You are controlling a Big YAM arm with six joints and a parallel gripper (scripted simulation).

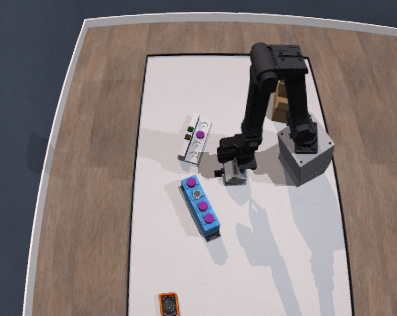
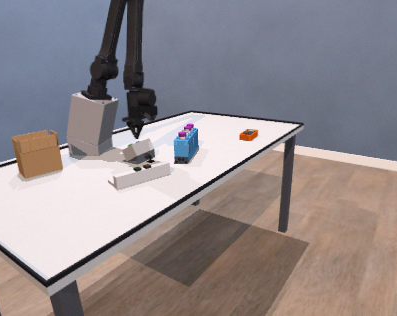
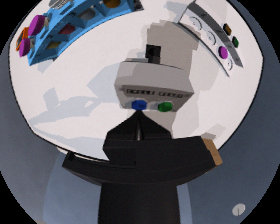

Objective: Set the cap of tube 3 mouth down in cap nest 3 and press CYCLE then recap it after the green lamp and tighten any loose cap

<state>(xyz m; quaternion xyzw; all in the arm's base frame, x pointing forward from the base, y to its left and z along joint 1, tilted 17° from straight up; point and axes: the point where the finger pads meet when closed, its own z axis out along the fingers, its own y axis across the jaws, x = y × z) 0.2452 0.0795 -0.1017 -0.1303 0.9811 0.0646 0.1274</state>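
Right now the blue key is 3 cm below my hand. The rest, counted from my hand: green key: 1 cm ahead, 4 cm to the right, 3 cm below; cardboard box: 17 cm behind, 38 cm to the right, 3 cm below; grey key housing: 3 cm ahead, 2 cm to the right, 4 cm below.
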